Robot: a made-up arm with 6 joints.
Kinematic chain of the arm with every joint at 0, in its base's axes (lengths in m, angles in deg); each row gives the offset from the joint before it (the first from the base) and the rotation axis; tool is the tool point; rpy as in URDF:
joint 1: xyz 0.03 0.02 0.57 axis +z
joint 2: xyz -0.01 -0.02 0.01 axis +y
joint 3: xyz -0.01 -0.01 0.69 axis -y
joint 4: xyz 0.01 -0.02 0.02 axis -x
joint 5: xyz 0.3 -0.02 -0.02 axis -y
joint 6: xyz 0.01 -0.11 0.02 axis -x
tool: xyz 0.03 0.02 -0.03 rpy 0 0 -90
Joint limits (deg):
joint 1: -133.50..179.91
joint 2: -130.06..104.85
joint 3: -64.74..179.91
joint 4: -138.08..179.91
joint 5: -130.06..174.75
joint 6: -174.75..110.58
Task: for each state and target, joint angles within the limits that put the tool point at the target. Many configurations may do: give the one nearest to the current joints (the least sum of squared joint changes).
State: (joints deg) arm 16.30 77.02 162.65 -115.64 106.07 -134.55
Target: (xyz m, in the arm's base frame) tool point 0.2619 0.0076 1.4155
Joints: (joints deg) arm 1.79 31.61 167.96 -108.56 100.82 -133.41
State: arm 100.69 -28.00 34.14 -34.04 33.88 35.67
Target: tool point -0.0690 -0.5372 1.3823
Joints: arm 64.41 -49.03 52.15 -33.96 33.74 33.25
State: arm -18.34 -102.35 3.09 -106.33 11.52 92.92
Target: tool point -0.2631 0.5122 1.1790
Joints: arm -55.41 -68.72 26.05 -118.16 7.98 90.35
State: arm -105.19 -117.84 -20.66 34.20 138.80 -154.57
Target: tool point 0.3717 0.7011 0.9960
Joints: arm -128.74 -75.95 3.63 50.69 133.16 -159.62
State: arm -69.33 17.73 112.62 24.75 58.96 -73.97
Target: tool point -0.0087 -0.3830 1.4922
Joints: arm -77.04 31.41 98.98 21.16 53.62 -70.62
